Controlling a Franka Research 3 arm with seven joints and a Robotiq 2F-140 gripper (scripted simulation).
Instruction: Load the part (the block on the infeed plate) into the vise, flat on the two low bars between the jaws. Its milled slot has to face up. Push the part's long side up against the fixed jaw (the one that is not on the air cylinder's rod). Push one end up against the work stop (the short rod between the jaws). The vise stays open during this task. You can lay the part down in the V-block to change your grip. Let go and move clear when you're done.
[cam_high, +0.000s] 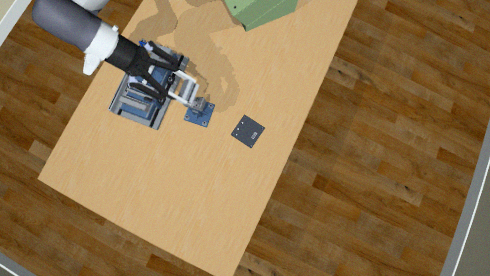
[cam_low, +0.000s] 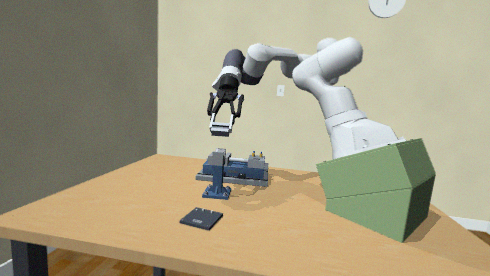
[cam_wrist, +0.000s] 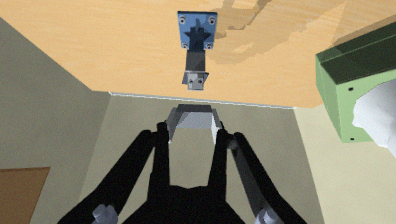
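The grey part is 20 mm to the left of my hand and 10 mm below it. Round my hand: vise: 210 mm below, 190 mm to the right, 40 mm behind; dark work stop rod: 160 mm below, 140 mm to the right, 30 mm ahead; grey air cylinder: 180 mm to the right, 180 mm below, 130 mm behind.
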